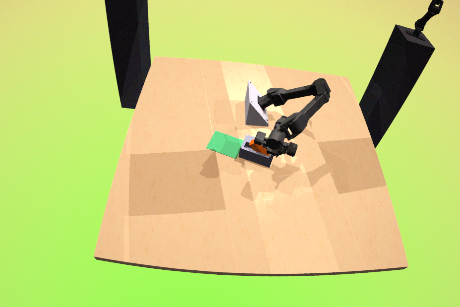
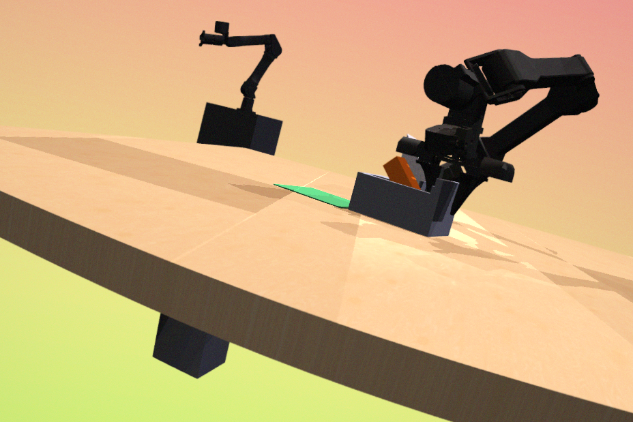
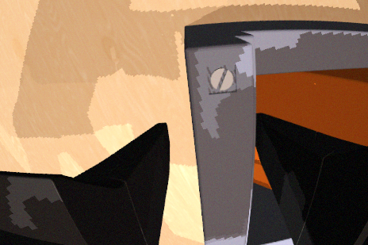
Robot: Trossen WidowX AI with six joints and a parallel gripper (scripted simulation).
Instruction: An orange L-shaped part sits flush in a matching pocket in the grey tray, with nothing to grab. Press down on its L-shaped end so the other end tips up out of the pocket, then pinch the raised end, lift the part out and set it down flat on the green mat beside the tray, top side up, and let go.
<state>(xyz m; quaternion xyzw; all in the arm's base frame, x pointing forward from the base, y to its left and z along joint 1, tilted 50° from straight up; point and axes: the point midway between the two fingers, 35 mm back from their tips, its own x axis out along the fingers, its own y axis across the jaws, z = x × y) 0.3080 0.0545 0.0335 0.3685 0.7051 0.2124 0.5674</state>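
The orange L-shaped part is 2 cm behind my gripper tip, 5 cm to the right of it and 1 cm above it. The rest, counted from my gripper tip: green mat (6 cm behind, 21 cm to the right, 5 cm below).
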